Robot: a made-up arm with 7 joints.
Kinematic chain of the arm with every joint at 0, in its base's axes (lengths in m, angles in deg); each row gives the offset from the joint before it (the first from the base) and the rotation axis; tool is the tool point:
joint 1: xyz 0 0 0.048 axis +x
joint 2: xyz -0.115 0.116 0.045 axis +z
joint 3: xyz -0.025 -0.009 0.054 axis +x
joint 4: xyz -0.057 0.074 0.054 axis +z
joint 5: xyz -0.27 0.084 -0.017 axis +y
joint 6: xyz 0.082 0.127 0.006 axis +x
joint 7: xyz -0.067 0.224 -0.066 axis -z
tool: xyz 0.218 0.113 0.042
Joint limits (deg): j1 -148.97..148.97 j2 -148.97..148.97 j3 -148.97..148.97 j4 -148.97..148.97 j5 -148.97..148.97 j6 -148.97..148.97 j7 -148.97..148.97
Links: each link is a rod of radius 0.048 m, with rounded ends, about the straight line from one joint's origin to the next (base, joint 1, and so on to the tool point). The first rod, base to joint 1, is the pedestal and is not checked.
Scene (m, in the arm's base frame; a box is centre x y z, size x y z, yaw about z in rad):
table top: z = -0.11
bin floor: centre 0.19 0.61 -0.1 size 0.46 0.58 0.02 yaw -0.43
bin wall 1: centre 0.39 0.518 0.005 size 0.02 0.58 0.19 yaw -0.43
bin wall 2: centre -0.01 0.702 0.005 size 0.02 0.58 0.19 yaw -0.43
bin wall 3: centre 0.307 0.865 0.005 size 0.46 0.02 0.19 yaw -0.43
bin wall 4: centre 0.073 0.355 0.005 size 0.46 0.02 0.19 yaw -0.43
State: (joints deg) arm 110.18 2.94 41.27 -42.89 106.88 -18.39 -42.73
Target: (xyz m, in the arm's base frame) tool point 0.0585 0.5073 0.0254
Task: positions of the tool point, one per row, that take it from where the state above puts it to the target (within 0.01 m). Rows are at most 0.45 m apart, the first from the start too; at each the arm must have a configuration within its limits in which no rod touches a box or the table.
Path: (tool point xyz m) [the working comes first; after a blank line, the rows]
Joints at the target: 53.45 -5.40 -40.51 -38.67 117.45 53.86 -20.27
Straight joint move there: clear.

1: -0.0514 -0.5805 0.8002
2: 0.0162 -0.2119 0.9063
3: 0.0664 0.1477 0.8331
4: 0.0923 0.4152 0.6138
5: 0.0897 0.5383 0.3170
6: 0.0585 0.5073 0.0254

